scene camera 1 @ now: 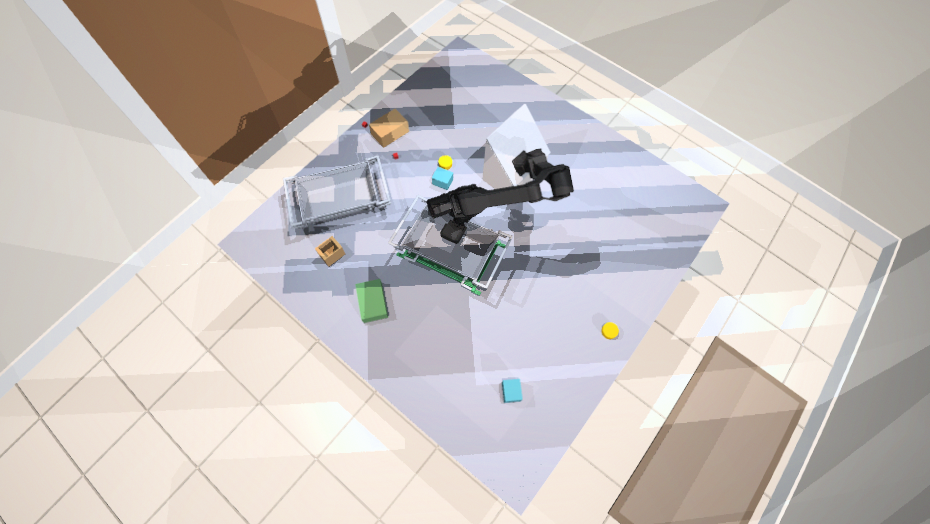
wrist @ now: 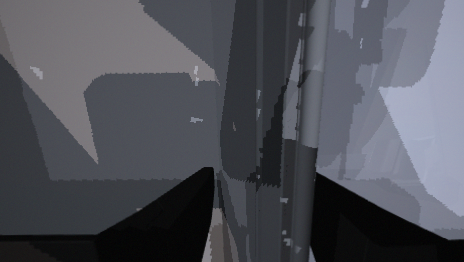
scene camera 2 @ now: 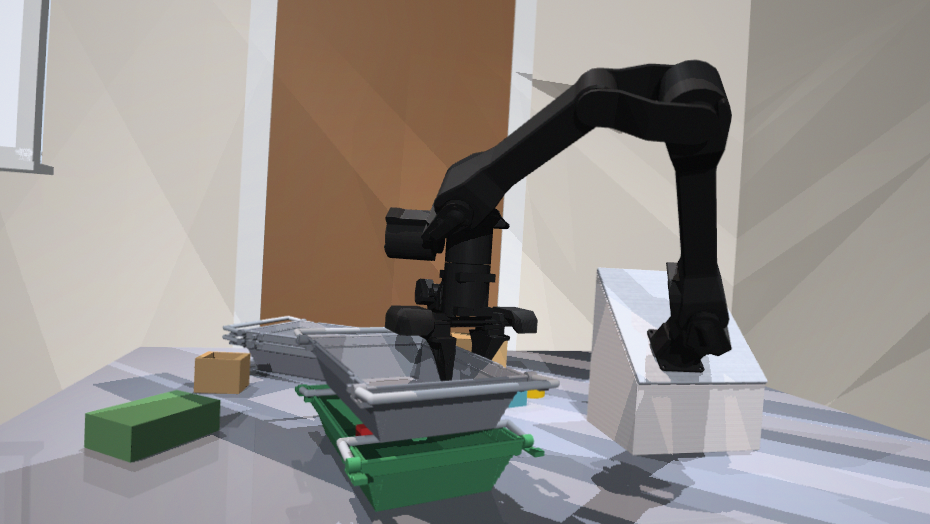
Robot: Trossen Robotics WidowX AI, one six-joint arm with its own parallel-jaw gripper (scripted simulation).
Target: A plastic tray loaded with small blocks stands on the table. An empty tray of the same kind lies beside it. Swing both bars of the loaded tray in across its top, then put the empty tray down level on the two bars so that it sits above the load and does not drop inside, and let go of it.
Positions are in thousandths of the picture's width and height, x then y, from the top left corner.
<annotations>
grey tray: scene camera 1 504, 491; wrist 240, 426; scene camera 2 421, 732
green block: scene camera 1 399, 572; scene camera 2 141, 823; not seen in the wrist view (out of frame)
</annotations>
